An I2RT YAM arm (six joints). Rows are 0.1 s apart.
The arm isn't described. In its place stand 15 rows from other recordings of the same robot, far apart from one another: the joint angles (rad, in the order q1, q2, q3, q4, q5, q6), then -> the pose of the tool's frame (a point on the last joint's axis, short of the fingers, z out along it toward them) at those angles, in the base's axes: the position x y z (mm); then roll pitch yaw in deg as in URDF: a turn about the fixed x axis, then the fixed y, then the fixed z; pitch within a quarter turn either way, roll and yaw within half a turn.
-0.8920 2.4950 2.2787 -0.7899 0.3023 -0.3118 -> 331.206 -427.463 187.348 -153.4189 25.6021 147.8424
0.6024 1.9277 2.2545 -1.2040 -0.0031 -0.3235 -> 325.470 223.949 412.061 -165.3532 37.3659 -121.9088
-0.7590 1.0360 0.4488 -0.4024 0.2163 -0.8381 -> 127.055 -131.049 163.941 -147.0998 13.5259 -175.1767
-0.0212 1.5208 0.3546 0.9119 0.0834 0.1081 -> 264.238 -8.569 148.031 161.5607 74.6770 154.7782
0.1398 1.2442 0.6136 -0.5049 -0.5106 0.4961 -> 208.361 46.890 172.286 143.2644 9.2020 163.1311
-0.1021 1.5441 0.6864 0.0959 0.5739 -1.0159 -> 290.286 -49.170 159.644 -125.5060 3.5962 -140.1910
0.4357 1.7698 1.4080 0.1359 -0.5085 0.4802 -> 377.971 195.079 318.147 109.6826 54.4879 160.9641
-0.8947 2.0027 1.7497 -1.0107 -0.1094 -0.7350 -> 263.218 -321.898 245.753 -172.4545 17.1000 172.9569
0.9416 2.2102 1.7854 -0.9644 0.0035 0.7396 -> 262.145 359.936 171.245 173.0910 7.8012 -168.9162
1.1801 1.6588 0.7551 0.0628 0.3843 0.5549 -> 131.645 284.583 141.382 170.6441 45.5569 -156.6166
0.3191 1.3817 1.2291 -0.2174 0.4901 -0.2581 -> 309.030 84.453 356.739 -128.3992 59.0926 -135.7135
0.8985 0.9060 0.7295 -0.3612 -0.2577 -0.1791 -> 118.698 163.687 281.800 -177.1603 60.2736 -108.1913
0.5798 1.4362 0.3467 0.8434 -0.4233 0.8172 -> 204.833 151.622 159.787 105.9783 36.2047 157.7361
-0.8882 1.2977 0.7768 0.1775 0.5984 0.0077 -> 166.451 -236.536 263.015 -146.7469 70.5699 128.0141
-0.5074 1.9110 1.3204 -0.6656 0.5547 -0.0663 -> 320.622 -199.702 176.632 -147.2351 15.9961 154.2868
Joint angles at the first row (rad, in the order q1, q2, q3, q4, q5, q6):
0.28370 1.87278 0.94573 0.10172 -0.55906 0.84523
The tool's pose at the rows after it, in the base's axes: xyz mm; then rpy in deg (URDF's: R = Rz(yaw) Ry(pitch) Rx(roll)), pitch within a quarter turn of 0, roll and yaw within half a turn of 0:
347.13 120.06 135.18 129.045 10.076 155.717
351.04 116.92 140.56 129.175 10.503 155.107
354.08 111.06 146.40 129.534 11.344 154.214
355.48 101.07 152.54 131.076 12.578 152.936
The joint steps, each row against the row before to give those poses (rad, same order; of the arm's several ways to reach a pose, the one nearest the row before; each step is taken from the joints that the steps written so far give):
-0.00106 -0.00907 0.01458 -0.01038 0.01311 -0.00042
-0.01070 -0.00496 0.01972 -0.02303 0.00498 -0.00496
-0.01656 -0.01102 0.01374 -0.02331 0.01043 -0.01122
-0.02488 -0.01949 0.00949 -0.04163 0.02682 -0.02431

